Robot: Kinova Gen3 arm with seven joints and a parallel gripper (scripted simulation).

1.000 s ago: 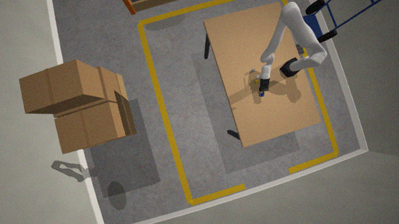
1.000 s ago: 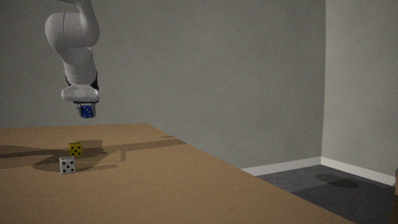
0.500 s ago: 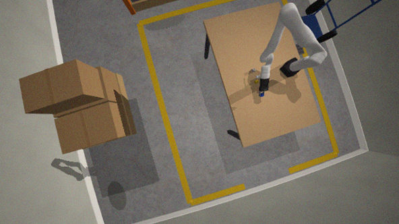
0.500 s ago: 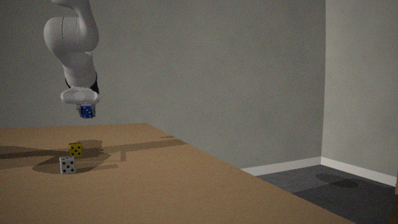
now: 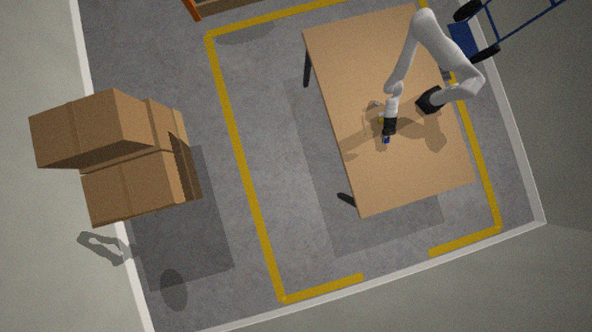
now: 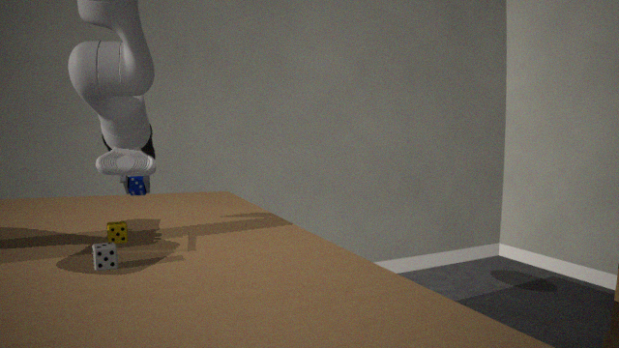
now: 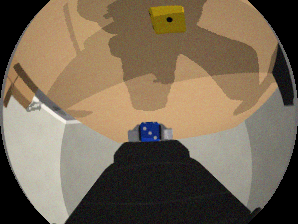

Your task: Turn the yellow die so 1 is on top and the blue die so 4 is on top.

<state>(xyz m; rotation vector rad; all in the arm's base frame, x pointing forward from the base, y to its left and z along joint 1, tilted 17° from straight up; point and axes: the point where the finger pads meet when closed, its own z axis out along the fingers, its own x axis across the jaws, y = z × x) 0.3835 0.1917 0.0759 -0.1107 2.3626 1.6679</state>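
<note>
Now: hand 15 cm to the left of the yellow die, 6 cm above it and 3 cm past it. Round my hand: white die 27 cm to the right, 6 cm below, 3 cm behind; tan mat 14 cm to the right, 8 cm below, 2 cm ahead; blue die right at my hand.
</note>
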